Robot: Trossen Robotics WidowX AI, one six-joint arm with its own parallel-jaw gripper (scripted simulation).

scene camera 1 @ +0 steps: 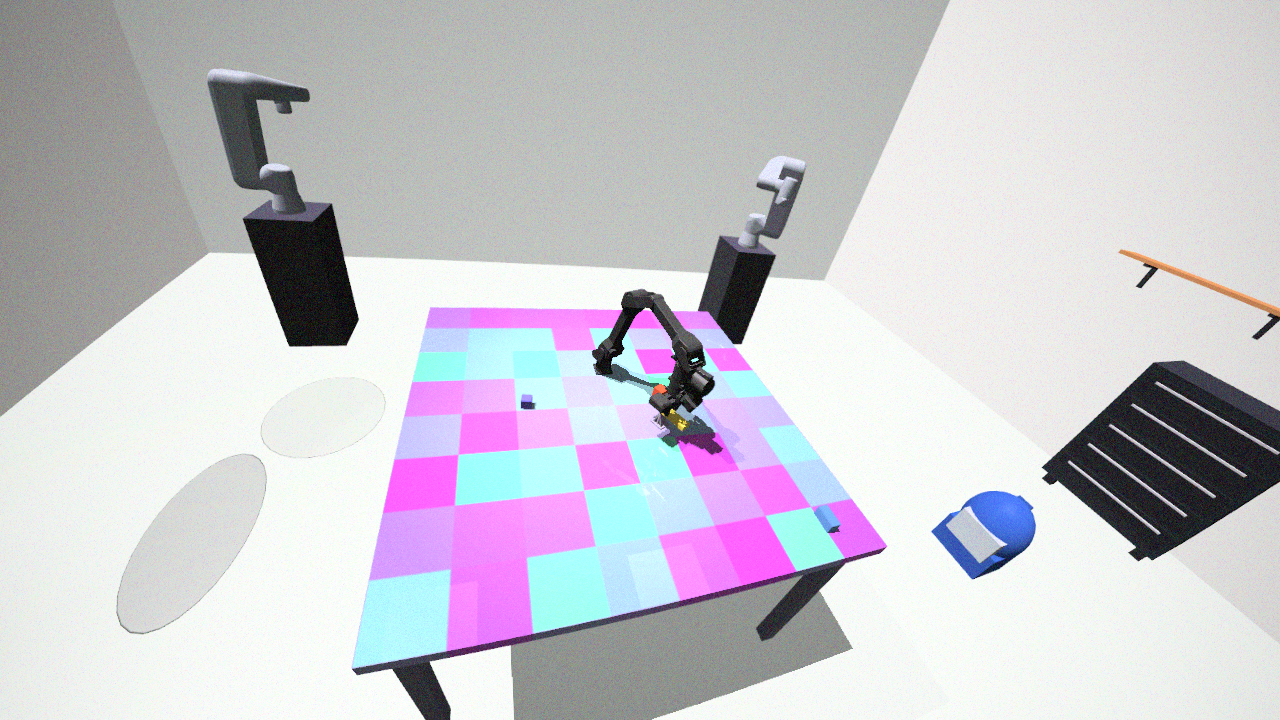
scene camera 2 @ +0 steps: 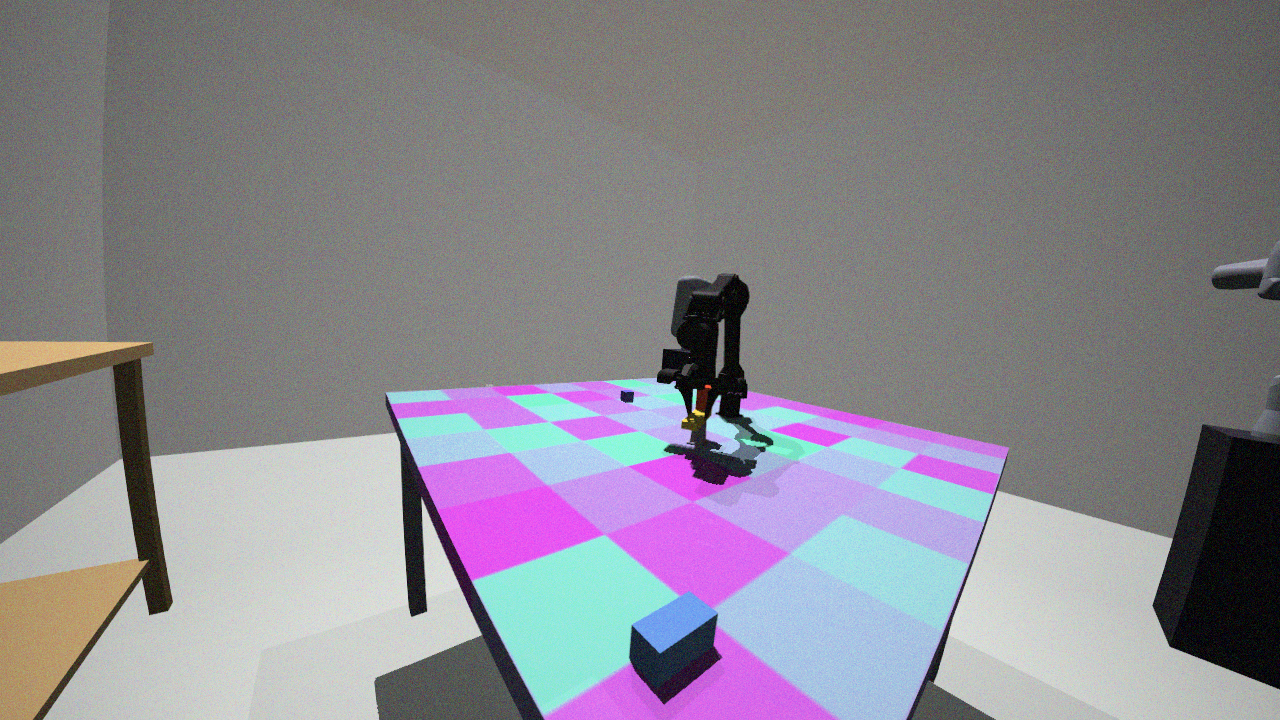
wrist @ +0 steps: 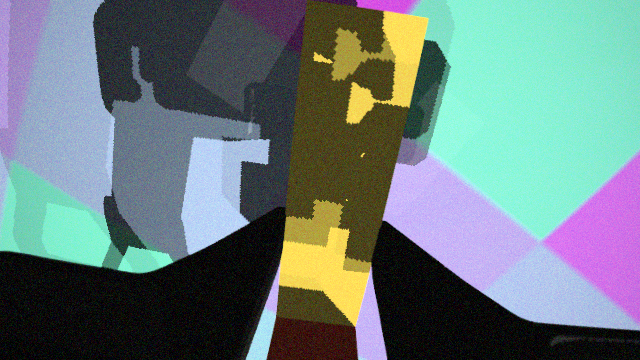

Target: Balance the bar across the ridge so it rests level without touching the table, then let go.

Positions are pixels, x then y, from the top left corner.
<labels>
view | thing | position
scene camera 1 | my gripper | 669, 413
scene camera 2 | my gripper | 697, 418
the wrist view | my gripper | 330, 224
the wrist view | bar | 357, 72
</labels>
